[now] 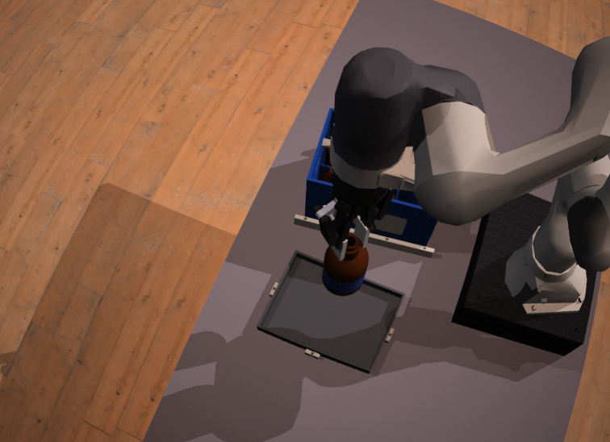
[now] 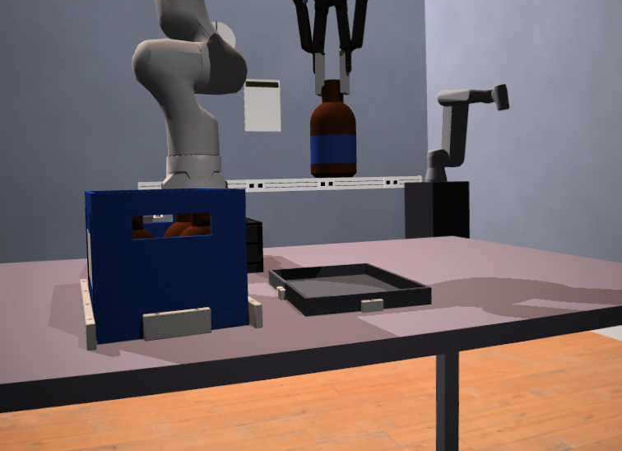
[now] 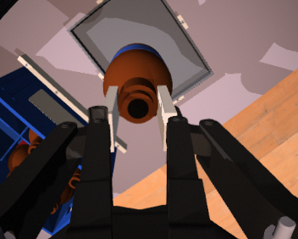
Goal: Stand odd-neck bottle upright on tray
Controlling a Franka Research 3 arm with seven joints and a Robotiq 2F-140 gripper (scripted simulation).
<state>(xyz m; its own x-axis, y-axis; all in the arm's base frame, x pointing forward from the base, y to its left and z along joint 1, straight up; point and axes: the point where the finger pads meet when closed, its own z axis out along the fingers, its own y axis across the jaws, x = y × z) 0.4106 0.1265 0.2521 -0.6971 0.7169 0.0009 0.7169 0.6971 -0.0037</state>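
My hand is 9 cm above the bottle. From my hand the other things lie so: crate: 3 cm behind, 28 cm to the right, 27 cm below; then dark tray: 1 cm to the left, 34 cm below.
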